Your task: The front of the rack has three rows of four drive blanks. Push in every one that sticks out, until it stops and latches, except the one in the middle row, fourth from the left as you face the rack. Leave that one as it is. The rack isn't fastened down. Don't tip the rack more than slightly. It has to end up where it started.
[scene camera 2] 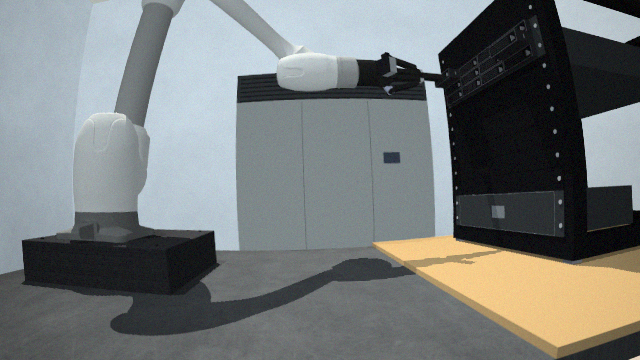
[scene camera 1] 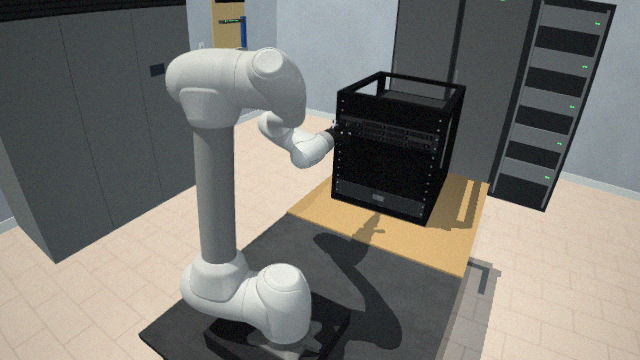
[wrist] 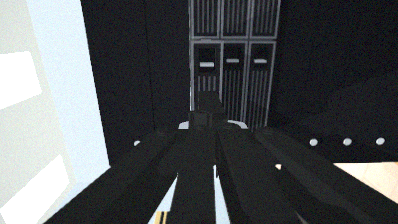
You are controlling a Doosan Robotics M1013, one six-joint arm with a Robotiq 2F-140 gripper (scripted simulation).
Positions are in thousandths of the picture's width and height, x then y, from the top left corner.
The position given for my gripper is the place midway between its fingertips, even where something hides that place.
Observation:
In view: my gripper (scene camera 2: 687,218), a drive blank (wrist: 519,248), a black open-frame rack (scene camera 2: 826,338) and a drive blank (wrist: 589,297).
The black open-frame rack also shows in scene camera 1 (scene camera 1: 610,499) and in the wrist view (wrist: 823,391). My gripper also shows in the wrist view (wrist: 521,475).

